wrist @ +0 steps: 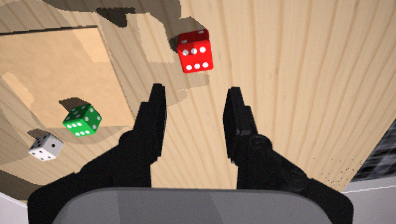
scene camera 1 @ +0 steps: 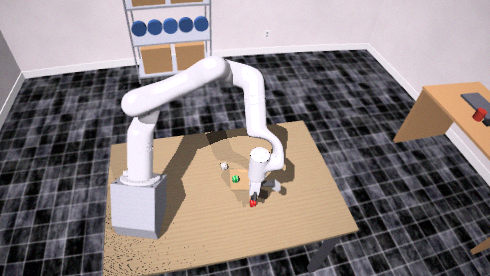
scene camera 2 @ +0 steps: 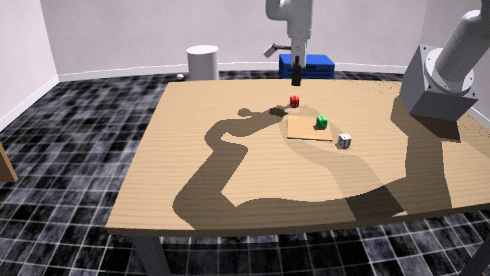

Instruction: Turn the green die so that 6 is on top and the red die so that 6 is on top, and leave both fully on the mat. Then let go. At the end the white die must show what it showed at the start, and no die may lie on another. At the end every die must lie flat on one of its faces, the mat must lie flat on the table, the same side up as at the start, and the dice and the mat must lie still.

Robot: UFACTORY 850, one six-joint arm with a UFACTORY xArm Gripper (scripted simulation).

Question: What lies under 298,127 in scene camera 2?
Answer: A tan mat.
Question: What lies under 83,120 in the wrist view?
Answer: A green die.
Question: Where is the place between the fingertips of my gripper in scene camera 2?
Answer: At 296,83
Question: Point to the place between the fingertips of my gripper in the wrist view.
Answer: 195,101
